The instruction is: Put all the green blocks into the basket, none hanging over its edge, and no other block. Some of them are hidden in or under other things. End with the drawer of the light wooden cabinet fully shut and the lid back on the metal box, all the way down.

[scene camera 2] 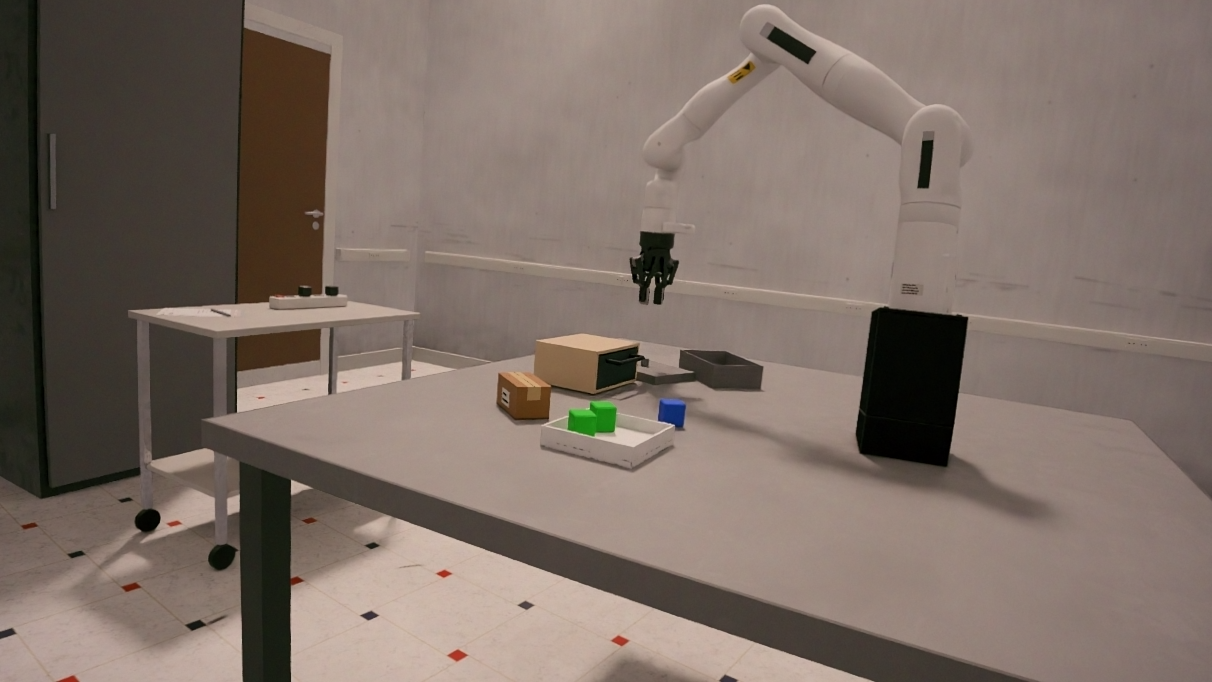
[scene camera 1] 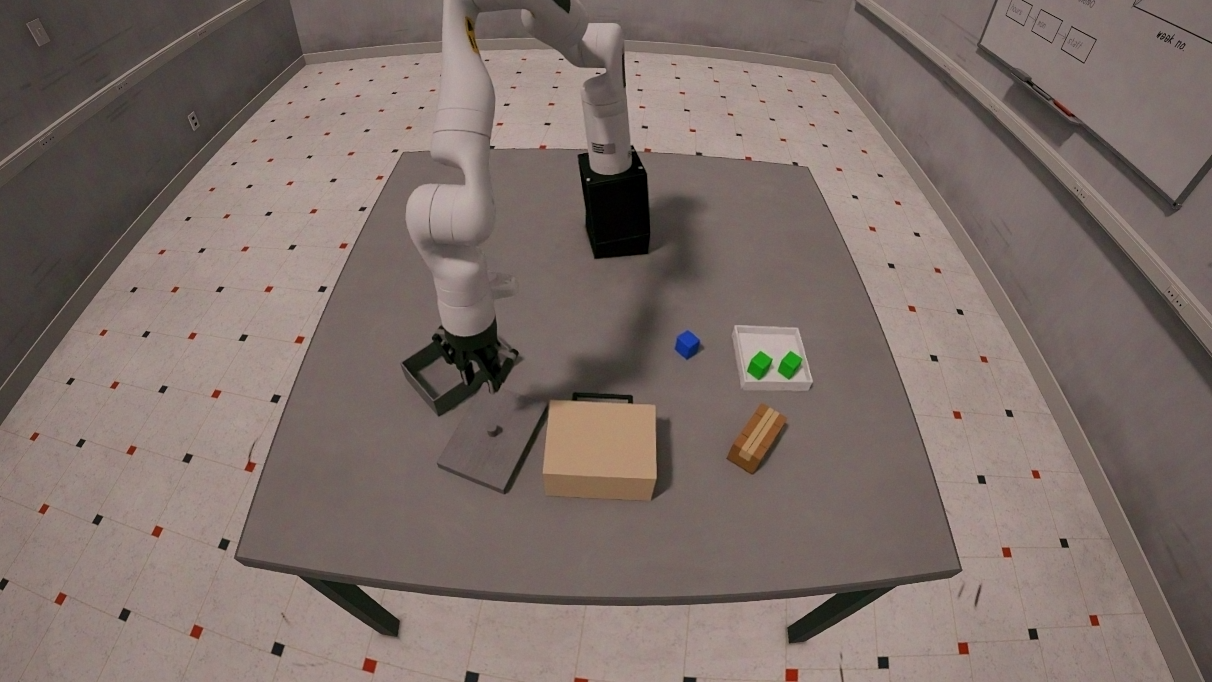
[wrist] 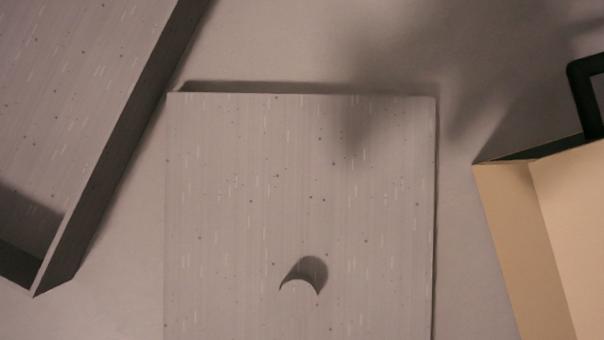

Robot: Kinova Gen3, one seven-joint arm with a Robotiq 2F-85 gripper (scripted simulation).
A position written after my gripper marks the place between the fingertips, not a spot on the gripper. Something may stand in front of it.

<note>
In view: my gripper [scene camera 1: 482, 385], a metal box [scene camera 2: 717, 369], a lid [scene camera 1: 487, 447], a light wooden cabinet [scene camera 1: 598, 450], a white basket [scene camera 2: 635, 439] and a cardboard box [scene camera 2: 522, 395].
The metal box also shows in the wrist view [wrist: 72, 72]. The lid shows as well in the wrist view [wrist: 298, 193]. The light wooden cabinet is seen too in scene camera 2 [scene camera 2: 592, 364] and in the wrist view [wrist: 536, 200]. The wrist view does not show the white basket: it is out of frame. The wrist view does not show the cardboard box: it is out of frame.
</note>
